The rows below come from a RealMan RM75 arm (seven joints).
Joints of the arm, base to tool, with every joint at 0 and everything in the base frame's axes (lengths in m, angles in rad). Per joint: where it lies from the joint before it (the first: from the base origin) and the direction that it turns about. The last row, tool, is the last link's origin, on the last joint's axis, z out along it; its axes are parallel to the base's.
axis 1: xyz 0 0 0.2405 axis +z
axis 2: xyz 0 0 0 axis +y
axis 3: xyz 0 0 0.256 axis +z
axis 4: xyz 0 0 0 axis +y
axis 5: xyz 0 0 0.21 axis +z
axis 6: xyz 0 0 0 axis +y
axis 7: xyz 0 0 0.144 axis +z
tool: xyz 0 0 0
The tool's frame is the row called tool.
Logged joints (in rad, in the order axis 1, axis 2, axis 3, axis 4, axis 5, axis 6, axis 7), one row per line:
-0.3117 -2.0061 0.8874 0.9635 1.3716 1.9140 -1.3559
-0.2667 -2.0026 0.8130 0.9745 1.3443 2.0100 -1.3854
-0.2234 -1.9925 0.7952 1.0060 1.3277 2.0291 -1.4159
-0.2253 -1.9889 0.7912 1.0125 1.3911 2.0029 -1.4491
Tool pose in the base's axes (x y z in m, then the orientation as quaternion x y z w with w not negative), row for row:
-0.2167 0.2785 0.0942 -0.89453 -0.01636 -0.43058 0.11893
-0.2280 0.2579 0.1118 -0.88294 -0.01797 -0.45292 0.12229
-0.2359 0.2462 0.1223 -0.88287 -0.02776 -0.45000 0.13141
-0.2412 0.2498 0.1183 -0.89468 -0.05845 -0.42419 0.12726
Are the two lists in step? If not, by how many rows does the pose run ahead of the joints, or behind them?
They are in step.
